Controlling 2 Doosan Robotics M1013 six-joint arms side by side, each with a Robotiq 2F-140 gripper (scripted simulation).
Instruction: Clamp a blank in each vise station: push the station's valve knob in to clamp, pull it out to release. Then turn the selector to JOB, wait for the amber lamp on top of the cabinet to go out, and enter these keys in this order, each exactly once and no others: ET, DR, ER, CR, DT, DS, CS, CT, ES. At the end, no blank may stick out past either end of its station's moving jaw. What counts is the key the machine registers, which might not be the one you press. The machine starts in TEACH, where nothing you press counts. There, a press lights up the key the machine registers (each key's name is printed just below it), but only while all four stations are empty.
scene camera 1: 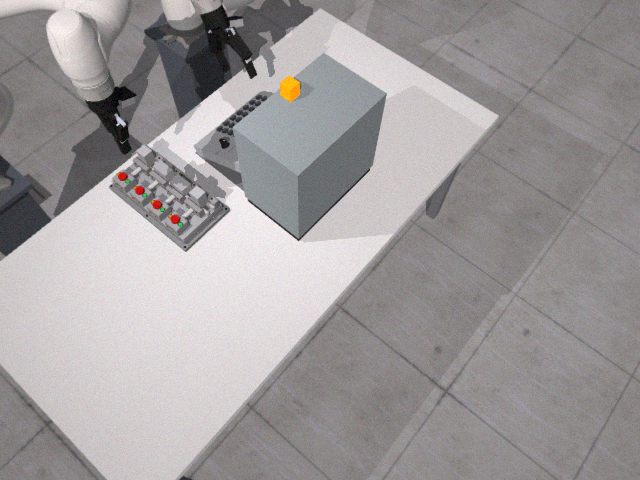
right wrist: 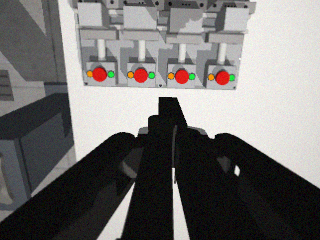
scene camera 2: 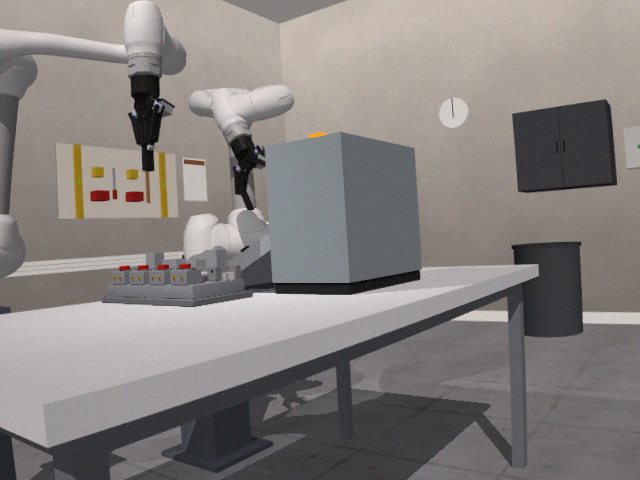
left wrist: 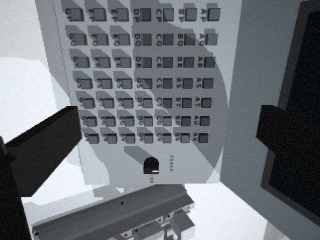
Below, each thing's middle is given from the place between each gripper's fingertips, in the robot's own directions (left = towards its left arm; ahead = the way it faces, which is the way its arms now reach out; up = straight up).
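The key panel point(scene camera 1: 225, 161) is 80 mm ahead of my right hand point(scene camera 2: 148, 170), and it sits 310 mm below that hand and 420 mm to the left of it.
My left gripper point(scene camera 1: 240, 73), for its part, is 220 mm above the key panel, 80 mm short of it and 50 mm to the left of it. Going by its middle, the key panel is nearer to my left gripper than to my right hand.
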